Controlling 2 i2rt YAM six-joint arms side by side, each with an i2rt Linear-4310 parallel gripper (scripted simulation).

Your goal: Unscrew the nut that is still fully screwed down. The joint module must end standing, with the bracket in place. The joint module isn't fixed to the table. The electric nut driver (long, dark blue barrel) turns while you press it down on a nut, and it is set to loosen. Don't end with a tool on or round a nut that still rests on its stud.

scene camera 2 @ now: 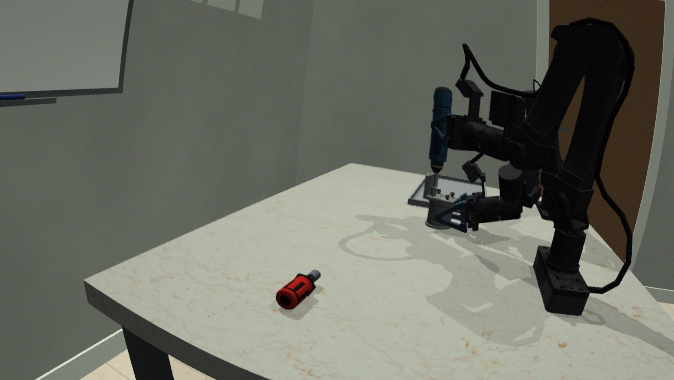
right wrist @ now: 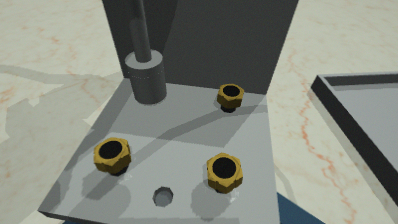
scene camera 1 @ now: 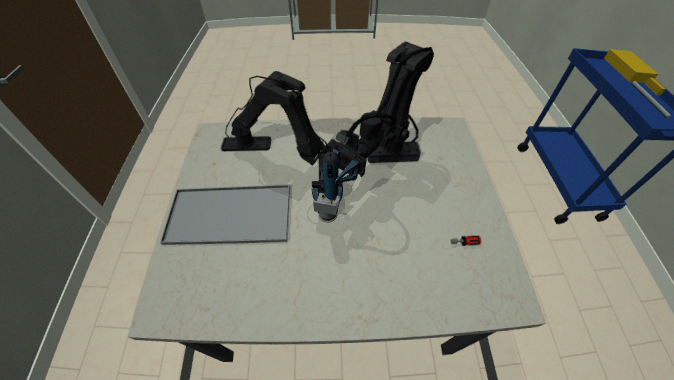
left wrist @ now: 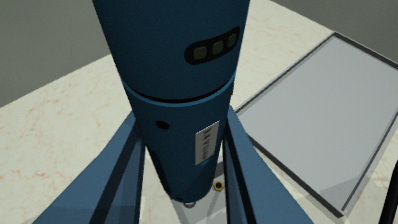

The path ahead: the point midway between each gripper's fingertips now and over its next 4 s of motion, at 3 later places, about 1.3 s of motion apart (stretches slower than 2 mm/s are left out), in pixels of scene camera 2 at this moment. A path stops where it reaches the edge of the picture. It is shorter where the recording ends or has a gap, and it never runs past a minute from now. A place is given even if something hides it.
My left gripper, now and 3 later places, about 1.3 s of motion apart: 438, 125; 439, 124; 439, 120; 440, 106
My right gripper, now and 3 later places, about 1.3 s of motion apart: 436, 214; 455, 214; 463, 201; 467, 172
